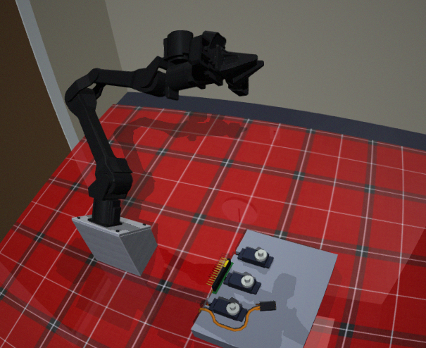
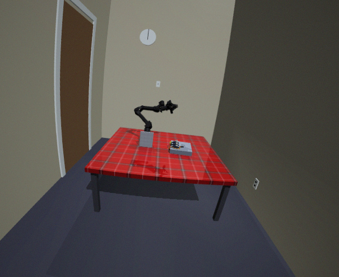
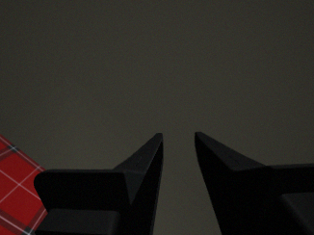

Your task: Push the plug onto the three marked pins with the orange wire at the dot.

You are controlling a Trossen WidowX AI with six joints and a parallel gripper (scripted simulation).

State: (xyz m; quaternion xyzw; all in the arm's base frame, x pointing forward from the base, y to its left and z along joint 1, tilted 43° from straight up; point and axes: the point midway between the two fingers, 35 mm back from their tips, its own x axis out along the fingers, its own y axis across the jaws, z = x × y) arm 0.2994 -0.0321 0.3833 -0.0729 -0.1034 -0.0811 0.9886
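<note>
My gripper tip is 45 cm above the grey holder plate, 23 cm to the left of it and 13 cm short of it. The rest, counted from my gripper tip: yellow band 40 cm below, 20 cm to the right, 3 cm behind.
</note>
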